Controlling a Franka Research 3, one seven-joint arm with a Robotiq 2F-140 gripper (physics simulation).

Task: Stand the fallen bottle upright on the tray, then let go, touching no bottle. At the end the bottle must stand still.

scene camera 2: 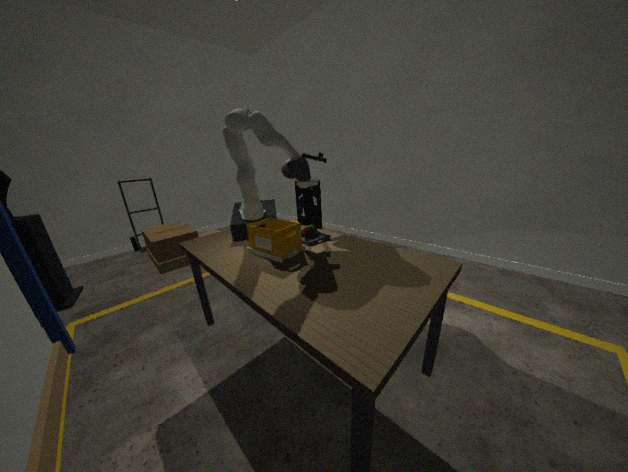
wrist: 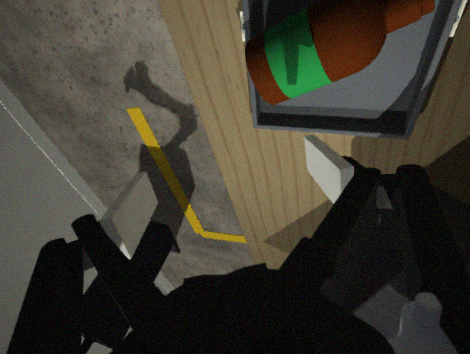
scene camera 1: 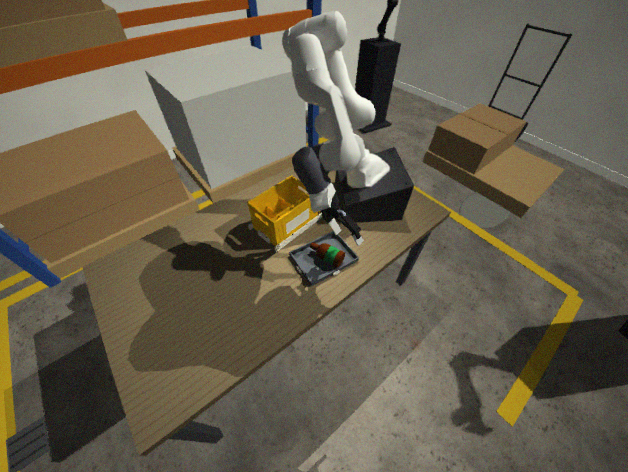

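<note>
A brown bottle with a green band [scene camera 1: 331, 255] [scene camera 2: 308, 230] [wrist: 345, 42] lies on its side in the grey tray [scene camera 1: 303, 258] [scene camera 2: 320, 238] [wrist: 380, 85]. In scene camera 1 its neck points to the upper left and its base to the lower right. In the wrist view its base is by the tray's left wall, and the top of the bottle's outline is cut off. My gripper [scene camera 1: 347, 234] [wrist: 227, 171] is wide open and empty, above and beside the tray on the robot-base side. The bottle lies outside the gap between its fingers. In scene camera 2 the fingers are hard to tell against a black stand.
A yellow crate [scene camera 1: 271, 215] [scene camera 2: 274, 241] stands behind the tray on the wooden table [scene camera 1: 203, 324] [scene camera 2: 345, 314]. The black robot base block [scene camera 1: 383, 203] [scene camera 2: 238, 230] is near the gripper. The table's long front edge runs close past the tray.
</note>
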